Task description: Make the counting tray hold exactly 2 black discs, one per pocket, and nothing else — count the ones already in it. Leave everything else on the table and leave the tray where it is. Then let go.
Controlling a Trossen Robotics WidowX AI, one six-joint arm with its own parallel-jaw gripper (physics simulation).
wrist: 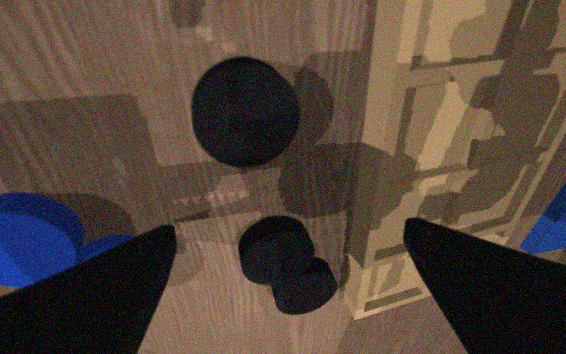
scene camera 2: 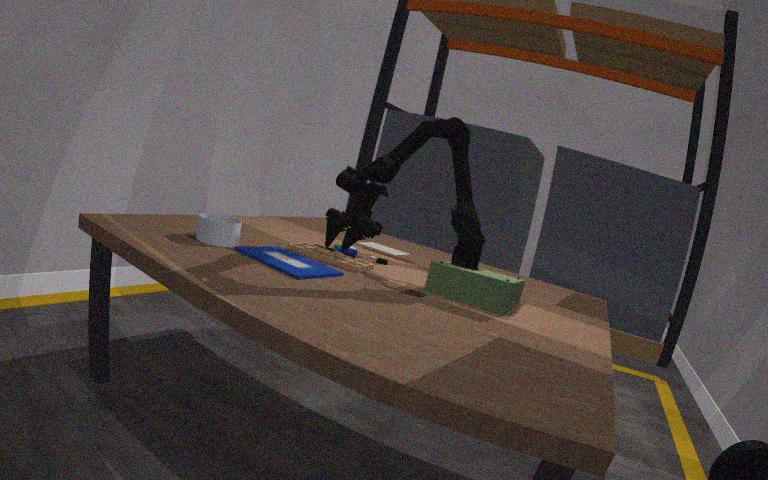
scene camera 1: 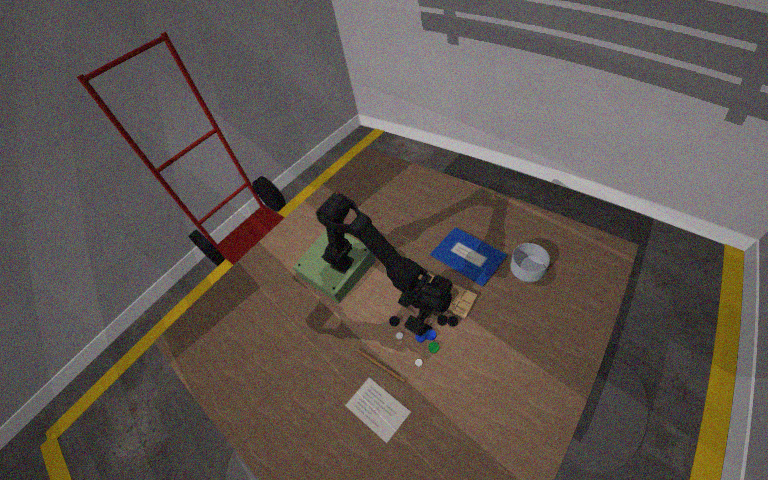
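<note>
The wooden counting tray (scene camera 1: 465, 302) (wrist: 377, 90) lies beside my gripper; its pockets that show in the wrist view hold no disc. My gripper (scene camera 1: 434, 316) (scene camera 2: 336, 249) (wrist: 292, 232) is open and empty, low over the table at the tray's side. In the wrist view, one black disc (wrist: 245, 111) lies apart, and two touching black discs (wrist: 276, 249) (wrist: 305, 289) appear between the fingers, close to the tray's near corner. The pair (scene camera 1: 442, 320) (scene camera 1: 453, 320) also shows in scene camera 1. Another black disc (scene camera 1: 394, 320) lies farther from the tray. The arm hides part of the tray.
Two blue discs (scene camera 1: 432, 334) (wrist: 35, 245), a green disc (scene camera 1: 433, 347) and white discs (scene camera 1: 399, 335) (scene camera 1: 418, 362) lie nearby. A blue mat (scene camera 1: 441, 252) (scene camera 2: 314, 271) and round container (scene camera 1: 530, 268) (scene camera 2: 218, 232) are beyond the tray. A stick (scene camera 1: 382, 364) and paper (scene camera 1: 377, 410) lie opposite.
</note>
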